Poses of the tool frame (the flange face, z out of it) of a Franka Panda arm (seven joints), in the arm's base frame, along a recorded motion.
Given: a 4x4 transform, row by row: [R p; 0 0 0 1], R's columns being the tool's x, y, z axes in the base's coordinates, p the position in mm. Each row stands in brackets.
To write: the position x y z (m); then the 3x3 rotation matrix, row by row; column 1 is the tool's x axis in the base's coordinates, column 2 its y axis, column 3 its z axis. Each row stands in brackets. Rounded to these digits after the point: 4 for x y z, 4 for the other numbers.
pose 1, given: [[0.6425 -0.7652 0.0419 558.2], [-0.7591 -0.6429 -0.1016 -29.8], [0.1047 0.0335 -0.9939 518.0], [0 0 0 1]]
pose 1, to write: [0.5582 -0.0298 0.5180], [[0.6425 -0.7652 0.0419], [-0.7591 -0.6429 -0.1016], [0.1047 0.0335 -0.9939]]
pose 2, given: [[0.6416 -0.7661 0.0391 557.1], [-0.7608 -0.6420 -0.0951 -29.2], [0.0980 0.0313 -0.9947 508.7], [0 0 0 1]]
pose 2, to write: [0.5571 -0.0292 0.5087], [[0.6416 -0.7661 0.0391], [-0.7608 -0.6420 -0.0951], [0.0980 0.0313 -0.9947]]
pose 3, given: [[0.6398 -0.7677 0.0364 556.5], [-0.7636 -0.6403 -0.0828 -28.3], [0.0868 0.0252 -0.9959 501.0], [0 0 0 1]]
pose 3, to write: [0.5565 -0.0283 0.5010], [[0.6398 -0.7677 0.0364], [-0.7636 -0.6403 -0.0828], [0.0868 0.0252 -0.9959]]
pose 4, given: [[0.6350 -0.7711 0.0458 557.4], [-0.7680 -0.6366 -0.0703 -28.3], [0.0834 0.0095 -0.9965 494.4], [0 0 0 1]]
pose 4, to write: [0.5574 -0.0283 0.4944], [[0.6350 -0.7711 0.0458], [-0.7680 -0.6366 -0.0703], [0.0834 0.0095 -0.9965]]
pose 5, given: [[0.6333 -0.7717 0.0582 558.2], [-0.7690 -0.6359 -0.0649 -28.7], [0.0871 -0.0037 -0.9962 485.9], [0 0 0 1]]
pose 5, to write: [0.5582 -0.0287 0.4859], [[0.6333 -0.7717 0.0582], [-0.7690 -0.6359 -0.0649], [0.0871 -0.0037 -0.9962]]
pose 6, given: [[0.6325 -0.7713 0.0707 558.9], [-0.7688 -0.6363 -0.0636 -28.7], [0.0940 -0.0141 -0.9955 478.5], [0 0 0 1]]
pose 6, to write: [0.5589 -0.0287 0.4785], [[0.6325 -0.7713 0.0707], [-0.7688 -0.6363 -0.0636], [0.0940 -0.0141 -0.9955]]
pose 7, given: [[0.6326 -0.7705 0.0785 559.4], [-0.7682 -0.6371 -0.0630 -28.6], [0.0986 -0.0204 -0.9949 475.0], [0 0 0 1]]
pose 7, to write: [0.5594 -0.0286 0.4750], [[0.6326 -0.7705 0.0785], [-0.7682 -0.6371 -0.0630], [0.0986 -0.0204 -0.9949]]
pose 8, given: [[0.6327 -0.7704 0.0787 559.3], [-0.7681 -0.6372 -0.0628 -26.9], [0.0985 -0.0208 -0.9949 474.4], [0 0 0 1]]
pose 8, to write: [0.5593 -0.0269 0.4744], [[0.6327 -0.7704 0.0787], [-0.7681 -0.6372 -0.0628], [0.0985 -0.0208 -0.9949]]
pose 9, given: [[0.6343 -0.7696 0.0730 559.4], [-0.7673 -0.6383 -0.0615 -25.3], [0.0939 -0.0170 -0.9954 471.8], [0 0 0 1]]
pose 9, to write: [0.5594 -0.0253 0.4718], [[0.6343 -0.7696 0.0730], [-0.7673 -0.6383 -0.0615], [0.0939 -0.0170 -0.9954]]
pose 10, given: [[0.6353 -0.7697 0.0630 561.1], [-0.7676 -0.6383 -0.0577 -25.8], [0.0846 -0.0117 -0.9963 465.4], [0 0 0 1]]
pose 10, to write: [0.5611 -0.0258 0.4654], [[0.6353 -0.7697 0.0630], [-0.7676 -0.6383 -0.0577], [0.0846 -0.0117 -0.9963]]
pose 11, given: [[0.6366 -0.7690 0.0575 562.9], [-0.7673 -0.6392 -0.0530 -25.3], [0.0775 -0.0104 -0.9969 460.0], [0 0 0 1]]
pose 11, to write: [0.5629 -0.0253 0.4600], [[0.6366 -0.7690 0.0575], [-0.7673 -0.6392 -0.0530], [0.0775 -0.0104 -0.9969]]
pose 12, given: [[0.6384 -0.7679 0.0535 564.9], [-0.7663 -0.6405 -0.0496 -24.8], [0.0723 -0.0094 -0.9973 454.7], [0 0 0 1]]
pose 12, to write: [0.5649 -0.0248 0.4547], [[0.6384 -0.7679 0.0535], [-0.7663 -0.6405 -0.0496], [0.0723 -0.0094 -0.9973]]
